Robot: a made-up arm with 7 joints.
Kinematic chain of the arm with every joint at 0, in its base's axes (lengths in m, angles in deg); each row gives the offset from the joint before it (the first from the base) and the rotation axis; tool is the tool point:
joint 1: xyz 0 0 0.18 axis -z
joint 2: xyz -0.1 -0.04 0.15 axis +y
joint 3: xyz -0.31 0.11 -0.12 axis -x
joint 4: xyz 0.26 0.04 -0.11 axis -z
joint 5: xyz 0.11 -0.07 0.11 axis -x
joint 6: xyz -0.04 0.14 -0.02 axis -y
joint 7: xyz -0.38 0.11 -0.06 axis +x
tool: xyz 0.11 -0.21 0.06
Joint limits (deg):
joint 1: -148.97..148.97
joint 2: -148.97..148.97
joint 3: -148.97..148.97
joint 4: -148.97..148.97
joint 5: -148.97..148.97
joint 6: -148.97..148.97
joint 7: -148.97..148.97
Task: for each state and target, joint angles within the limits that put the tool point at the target. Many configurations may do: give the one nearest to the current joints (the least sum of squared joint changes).
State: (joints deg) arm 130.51 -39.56 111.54 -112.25 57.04 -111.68 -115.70
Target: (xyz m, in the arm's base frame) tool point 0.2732 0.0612 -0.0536
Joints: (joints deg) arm 148.97 -62.45 114.85 -133.43 42.78 -78.59 -94.44
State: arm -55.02 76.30 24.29 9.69 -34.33 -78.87 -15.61
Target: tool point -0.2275 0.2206 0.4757
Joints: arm -29.38 74.16 58.56 31.26 -33.54 -42.88 -42.30
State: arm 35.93 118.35 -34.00 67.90 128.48 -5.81 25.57
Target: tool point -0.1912 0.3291 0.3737
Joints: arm 12.59 97.34 -20.32 85.64 121.53 -39.34 0.18
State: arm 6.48 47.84 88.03 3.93 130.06 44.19 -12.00
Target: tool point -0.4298 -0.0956 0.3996
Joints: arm -14.31 32.96 83.46 30.00 123.67 27.15 -31.87
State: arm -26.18 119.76 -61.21 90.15 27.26 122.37 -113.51
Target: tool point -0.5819 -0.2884 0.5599
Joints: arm -49.10 124.82 -43.85 96.72 25.48 133.14 -117.44
